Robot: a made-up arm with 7 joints.
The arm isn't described. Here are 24 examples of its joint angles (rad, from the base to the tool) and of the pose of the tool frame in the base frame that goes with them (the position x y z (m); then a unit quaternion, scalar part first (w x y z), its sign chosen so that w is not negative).
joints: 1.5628 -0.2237 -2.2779 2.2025 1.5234 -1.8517 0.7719
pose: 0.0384 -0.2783 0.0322 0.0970 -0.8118 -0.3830 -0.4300
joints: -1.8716 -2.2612 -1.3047 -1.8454 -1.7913 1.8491 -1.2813
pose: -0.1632 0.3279 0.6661 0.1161 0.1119 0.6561 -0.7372
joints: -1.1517 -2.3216 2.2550 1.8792 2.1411 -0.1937 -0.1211
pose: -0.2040 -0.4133 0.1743 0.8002 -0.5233 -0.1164 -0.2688
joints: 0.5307 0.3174 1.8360 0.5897 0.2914 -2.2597 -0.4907
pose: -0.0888 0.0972 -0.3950 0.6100 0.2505 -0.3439 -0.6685
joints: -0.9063 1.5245 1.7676 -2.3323 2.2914 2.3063 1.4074
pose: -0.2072 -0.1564 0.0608 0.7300 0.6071 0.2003 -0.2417
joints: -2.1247 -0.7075 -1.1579 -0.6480 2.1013 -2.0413 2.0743
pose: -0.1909 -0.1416 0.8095 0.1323 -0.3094 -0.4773 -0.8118
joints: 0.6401 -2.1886 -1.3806 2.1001 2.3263 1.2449 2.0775
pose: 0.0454 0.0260 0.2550 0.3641 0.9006 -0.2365 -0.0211
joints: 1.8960 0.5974 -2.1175 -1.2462 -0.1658 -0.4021 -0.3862
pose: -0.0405 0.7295 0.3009 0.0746 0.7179 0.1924 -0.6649
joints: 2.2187 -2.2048 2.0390 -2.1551 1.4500 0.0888 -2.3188
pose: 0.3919 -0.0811 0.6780 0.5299 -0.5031 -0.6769 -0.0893
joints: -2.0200 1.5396 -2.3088 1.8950 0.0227 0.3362 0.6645
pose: -0.2975 0.1407 0.5365 0.5863 -0.3884 0.5595 -0.4386
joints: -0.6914 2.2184 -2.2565 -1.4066 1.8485 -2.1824 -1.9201
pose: -0.2747 0.1166 -0.1705 0.0742 0.6717 0.6263 0.3887
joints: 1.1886 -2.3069 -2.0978 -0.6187 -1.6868 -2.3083 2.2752
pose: 0.0238 -0.5054 0.3735 0.1610 -0.6238 -0.6568 -0.3919
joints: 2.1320 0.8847 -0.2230 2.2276 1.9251 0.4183 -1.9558
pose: 0.0391 0.0059 0.3951 0.1983 0.3569 0.7603 0.5053
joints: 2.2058 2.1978 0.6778 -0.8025 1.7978 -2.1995 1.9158
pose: 0.5912 0.0880 -0.1531 0.6499 -0.4399 0.3095 -0.5370
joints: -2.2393 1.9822 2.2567 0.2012 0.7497 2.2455 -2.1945
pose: 0.3499 0.2384 0.3549 0.3434 0.6883 0.5542 0.3181
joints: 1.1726 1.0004 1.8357 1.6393 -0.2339 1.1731 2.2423
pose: -0.0436 -0.1952 0.5068 0.4932 0.8224 0.1552 -0.2373
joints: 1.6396 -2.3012 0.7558 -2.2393 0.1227 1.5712 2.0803
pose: 0.0961 -0.3803 0.6621 0.0861 -0.9001 -0.3163 0.2869
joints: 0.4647 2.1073 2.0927 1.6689 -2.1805 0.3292 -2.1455
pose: -0.0076 -0.1293 0.3547 0.7379 -0.2798 0.3015 0.5350
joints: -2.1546 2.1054 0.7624 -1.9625 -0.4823 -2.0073 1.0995
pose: 0.2599 0.1330 -0.1129 0.0571 -0.1260 -0.5705 -0.8096
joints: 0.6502 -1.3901 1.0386 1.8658 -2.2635 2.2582 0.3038
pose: 0.3044 0.1398 0.0195 0.2054 -0.5559 0.3485 -0.7262
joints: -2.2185 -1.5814 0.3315 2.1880 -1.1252 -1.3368 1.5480
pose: -0.4105 -0.2298 0.1532 0.5415 0.4842 0.2673 0.6331
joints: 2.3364 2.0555 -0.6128 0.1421 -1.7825 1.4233 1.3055
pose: 0.4470 0.5467 0.1769 0.2081 0.0388 0.9771 -0.0236
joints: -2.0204 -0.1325 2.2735 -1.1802 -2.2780 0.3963 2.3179
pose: -0.1122 -0.3100 0.1426 0.6321 0.3197 0.3454 -0.6156
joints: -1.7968 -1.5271 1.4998 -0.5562 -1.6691 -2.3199 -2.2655
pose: -0.2133 -0.4268 0.6822 0.1182 -0.9644 -0.2347 -0.0292
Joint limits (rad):
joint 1: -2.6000..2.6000
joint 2: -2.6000..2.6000
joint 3: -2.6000..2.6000
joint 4: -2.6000..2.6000
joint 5: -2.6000..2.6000
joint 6: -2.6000..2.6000
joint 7: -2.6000..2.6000
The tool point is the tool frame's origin. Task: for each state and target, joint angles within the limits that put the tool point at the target. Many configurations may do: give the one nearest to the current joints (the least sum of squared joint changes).
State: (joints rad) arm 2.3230 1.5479 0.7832 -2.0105 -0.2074 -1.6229 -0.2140
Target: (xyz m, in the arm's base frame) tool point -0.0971 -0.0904 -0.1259
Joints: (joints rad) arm 2.2915 1.4823 0.8234 -2.0917 -0.3210 -1.6779 -0.2886
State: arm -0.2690 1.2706 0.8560 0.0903 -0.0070 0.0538 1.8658
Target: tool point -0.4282 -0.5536 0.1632
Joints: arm 0.2103 1.2458 0.7707 0.4758 -0.2580 0.1334 1.8390
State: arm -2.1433 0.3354 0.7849 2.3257 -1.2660 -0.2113 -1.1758
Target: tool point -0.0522 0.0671 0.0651
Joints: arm -2.2960 0.4046 0.7706 2.1005 -0.8849 -0.5300 -1.0907
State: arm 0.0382 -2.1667 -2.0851 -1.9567 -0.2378 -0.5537 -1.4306
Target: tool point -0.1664 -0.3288 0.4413
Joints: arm 0.1708 -2.2857 -2.2670 -2.1295 -0.7836 -0.6318 -1.4381
